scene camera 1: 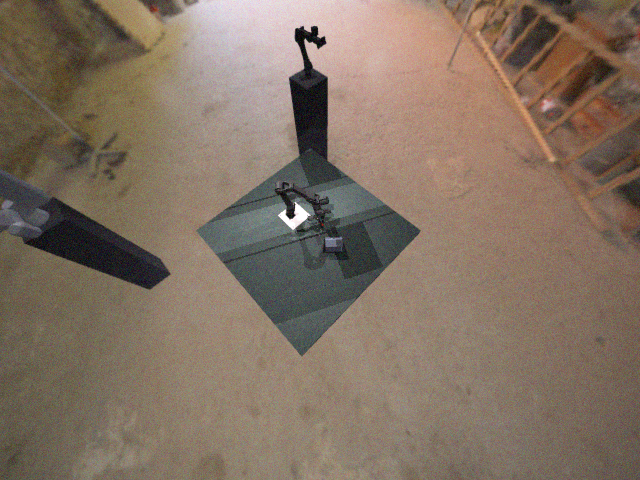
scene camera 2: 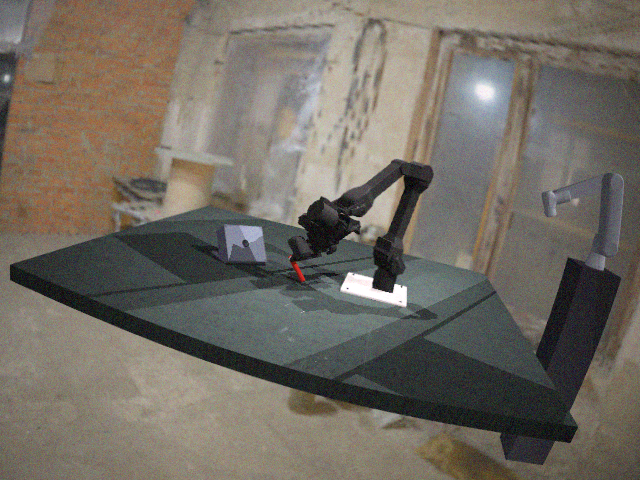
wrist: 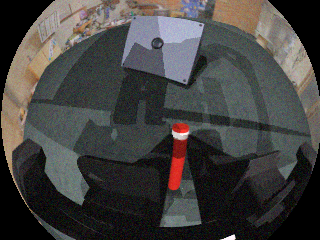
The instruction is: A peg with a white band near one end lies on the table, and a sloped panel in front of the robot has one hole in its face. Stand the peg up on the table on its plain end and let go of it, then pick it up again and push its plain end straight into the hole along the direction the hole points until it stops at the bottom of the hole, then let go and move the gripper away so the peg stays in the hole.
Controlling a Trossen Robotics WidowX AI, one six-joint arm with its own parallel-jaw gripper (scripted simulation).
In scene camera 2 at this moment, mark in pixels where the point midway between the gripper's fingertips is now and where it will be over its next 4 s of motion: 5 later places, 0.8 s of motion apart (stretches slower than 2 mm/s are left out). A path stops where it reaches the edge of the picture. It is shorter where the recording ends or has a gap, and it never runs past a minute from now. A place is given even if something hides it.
My gripper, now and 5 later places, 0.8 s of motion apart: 291,260; 295,257; 300,257; 304,257; 304,259; 306,259
